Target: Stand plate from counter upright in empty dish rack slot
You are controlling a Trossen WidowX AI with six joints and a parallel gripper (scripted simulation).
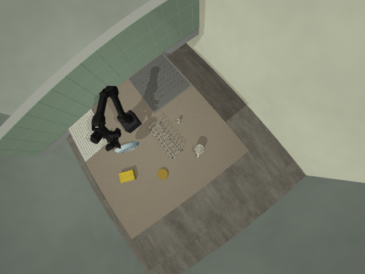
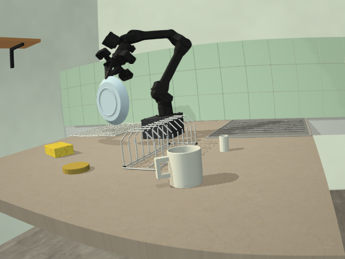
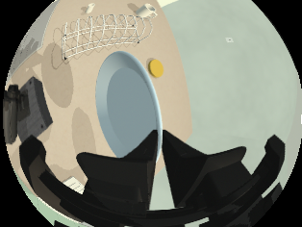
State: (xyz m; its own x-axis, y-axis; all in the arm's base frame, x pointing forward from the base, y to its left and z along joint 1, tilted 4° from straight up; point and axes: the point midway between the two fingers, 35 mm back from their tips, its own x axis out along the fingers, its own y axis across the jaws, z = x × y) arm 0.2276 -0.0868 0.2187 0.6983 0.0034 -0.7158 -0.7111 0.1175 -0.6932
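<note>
The pale blue plate is 20 mm ahead of my hand, 10 mm to the left of it and 110 mm below it. Round my hand: white drying mat 370 mm behind, 400 mm to the right, 300 mm below; yellow disc 330 mm ahead, 130 mm to the left, 290 mm below; small white cup 20 mm behind, 470 mm to the left, 290 mm below.
</note>
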